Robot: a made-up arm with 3 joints.
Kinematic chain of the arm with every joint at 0, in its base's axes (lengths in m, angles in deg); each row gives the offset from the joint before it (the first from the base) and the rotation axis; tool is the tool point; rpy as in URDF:
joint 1: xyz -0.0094 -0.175 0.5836 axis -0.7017 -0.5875 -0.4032
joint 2: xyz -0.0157 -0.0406 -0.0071 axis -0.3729 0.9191 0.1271
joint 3: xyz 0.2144 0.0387 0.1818 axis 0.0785 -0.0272 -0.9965
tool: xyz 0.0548 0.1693 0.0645 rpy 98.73 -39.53 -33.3
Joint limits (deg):
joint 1: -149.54..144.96
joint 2: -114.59..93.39
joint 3: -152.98..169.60
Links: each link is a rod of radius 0.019 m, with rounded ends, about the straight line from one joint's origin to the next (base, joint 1, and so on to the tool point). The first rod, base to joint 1, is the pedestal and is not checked.
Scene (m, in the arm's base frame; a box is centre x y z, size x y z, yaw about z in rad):
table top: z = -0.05
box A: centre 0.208 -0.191 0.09 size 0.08 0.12 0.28 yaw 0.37
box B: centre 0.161 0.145 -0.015 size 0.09 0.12 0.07 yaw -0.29
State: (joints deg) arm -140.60 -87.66 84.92
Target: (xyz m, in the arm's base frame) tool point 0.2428 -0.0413 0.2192
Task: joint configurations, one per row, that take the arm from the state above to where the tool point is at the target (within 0.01 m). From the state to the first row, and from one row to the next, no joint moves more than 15 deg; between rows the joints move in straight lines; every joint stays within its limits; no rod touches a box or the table.
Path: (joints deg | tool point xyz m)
1: -129.07 -77.18 73.82 | 0.2489 -0.3558 0.2170
2: -117.54 -66.70 62.71 | 0.3407 -0.3641 0.3198
3: -106.01 -56.22 51.61 | 0.3987 -0.3530 0.4396
4: -119.04 -52.75 65.09 | 0.3806 -0.2548 0.3322
5: -132.06 -49.29 78.57 | 0.3255 -0.1461 0.2564
6: -145.08 -45.83 92.05 | 0.2428 -0.0413 0.2192

